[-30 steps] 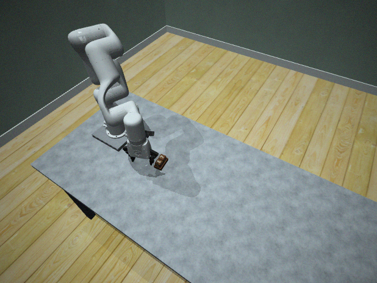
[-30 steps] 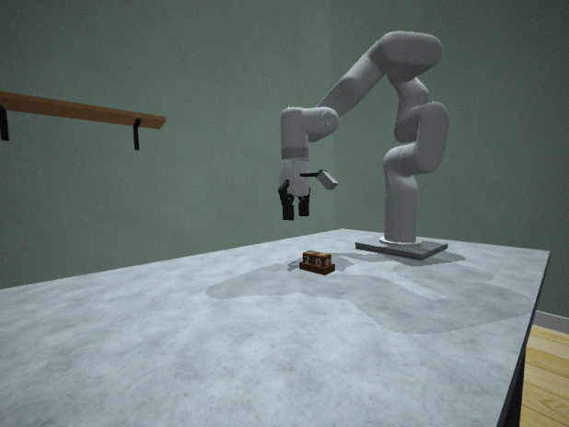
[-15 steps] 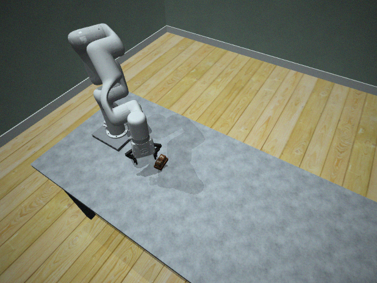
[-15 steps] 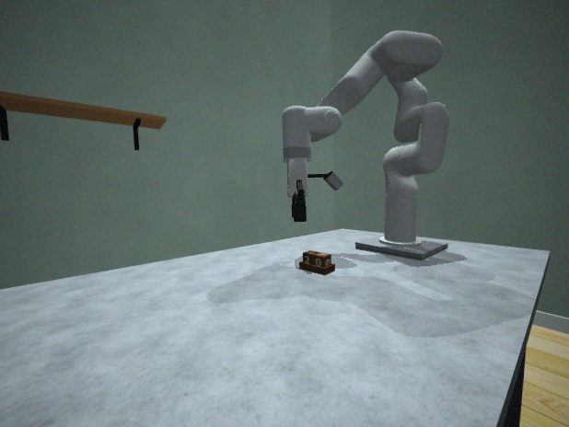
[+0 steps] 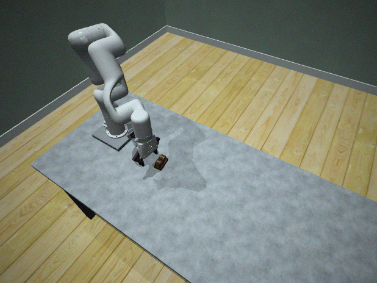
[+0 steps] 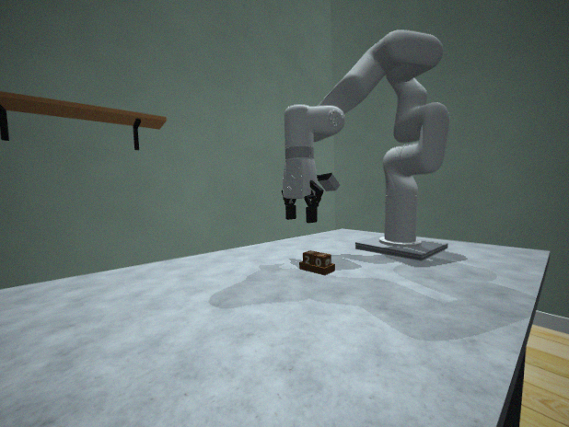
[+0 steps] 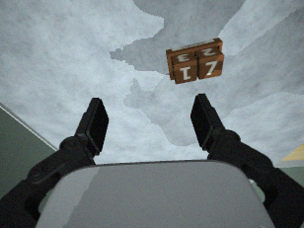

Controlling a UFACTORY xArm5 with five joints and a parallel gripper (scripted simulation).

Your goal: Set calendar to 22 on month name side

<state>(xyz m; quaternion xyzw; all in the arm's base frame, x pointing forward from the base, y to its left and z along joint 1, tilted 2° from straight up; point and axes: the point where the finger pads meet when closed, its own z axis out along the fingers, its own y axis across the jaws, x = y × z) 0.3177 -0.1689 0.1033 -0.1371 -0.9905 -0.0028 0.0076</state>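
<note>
Now: hand 20 mm short of the date cube, 50 mm to the right of it and 100 mm above it. Round my hand: brown calendar tray: 20 mm ahead, 60 mm to the left, 120 mm below.
</note>
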